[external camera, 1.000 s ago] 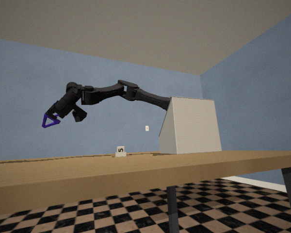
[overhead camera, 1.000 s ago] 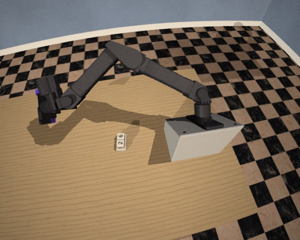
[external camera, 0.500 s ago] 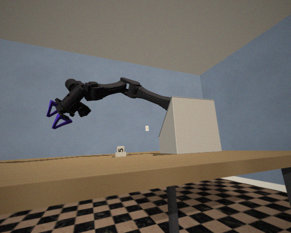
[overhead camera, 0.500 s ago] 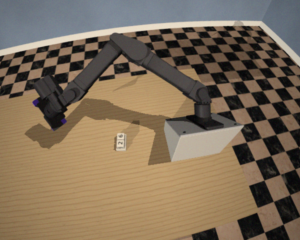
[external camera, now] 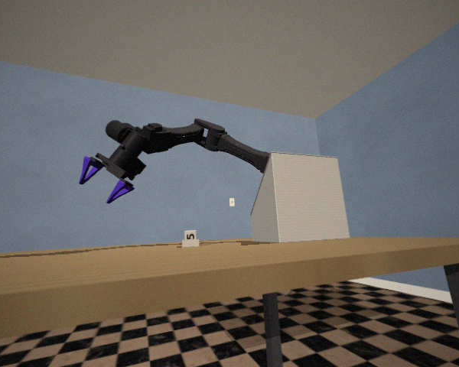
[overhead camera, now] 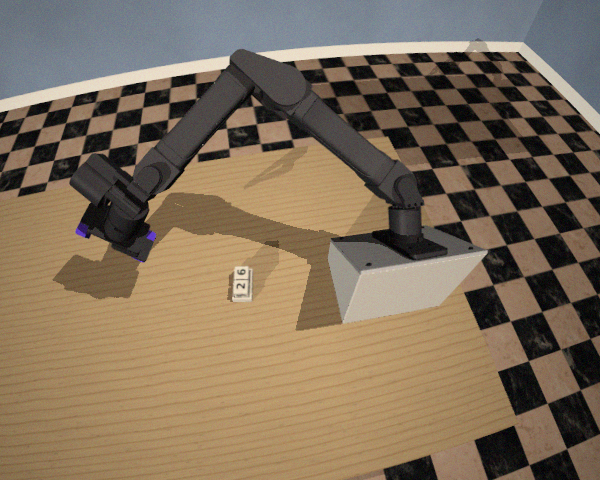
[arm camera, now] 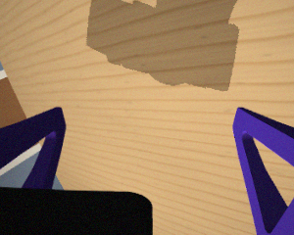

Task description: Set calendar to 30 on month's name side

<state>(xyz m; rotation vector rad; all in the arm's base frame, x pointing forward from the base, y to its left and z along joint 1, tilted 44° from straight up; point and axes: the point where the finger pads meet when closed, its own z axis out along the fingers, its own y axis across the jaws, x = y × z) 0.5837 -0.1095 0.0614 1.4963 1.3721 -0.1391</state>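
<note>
My hand is 25 cm past the white tray, 15 cm above it and 7 cm to the right of it.
</note>
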